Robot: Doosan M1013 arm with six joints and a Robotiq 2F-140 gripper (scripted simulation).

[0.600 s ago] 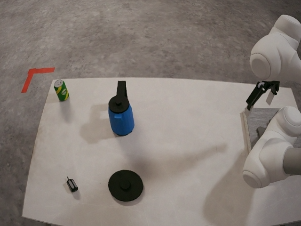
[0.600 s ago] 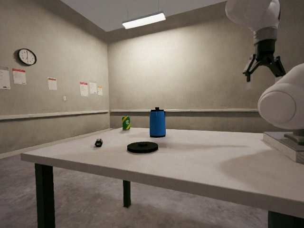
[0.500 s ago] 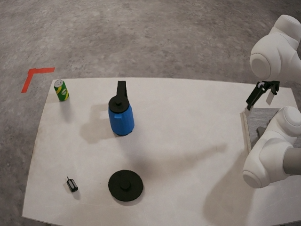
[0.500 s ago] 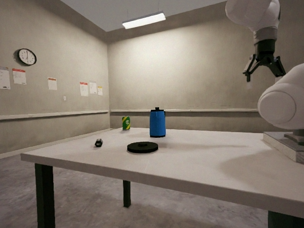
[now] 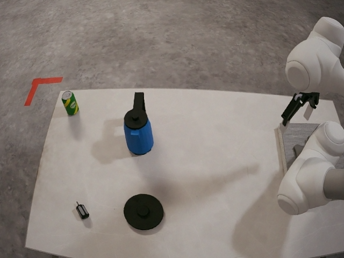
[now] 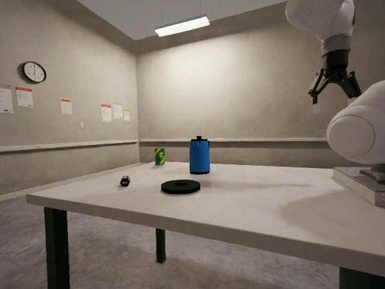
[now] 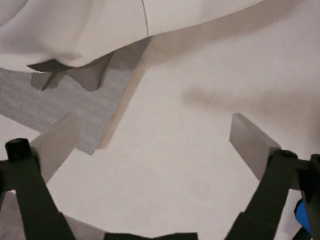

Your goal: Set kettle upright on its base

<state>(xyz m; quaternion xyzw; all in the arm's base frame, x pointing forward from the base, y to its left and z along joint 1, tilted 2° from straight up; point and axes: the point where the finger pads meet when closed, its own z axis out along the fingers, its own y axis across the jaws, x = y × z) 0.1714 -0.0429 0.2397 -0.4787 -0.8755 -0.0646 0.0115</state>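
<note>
Now: the blue kettle 58 cm ahead of my hand, 19 cm below it and 6 cm to the right of it. The rest, counted from my hand: green can (94 cm ahead, 22 cm below, 17 cm to the right); round black base (52 cm ahead, 27 cm to the left, 27 cm below).
</note>
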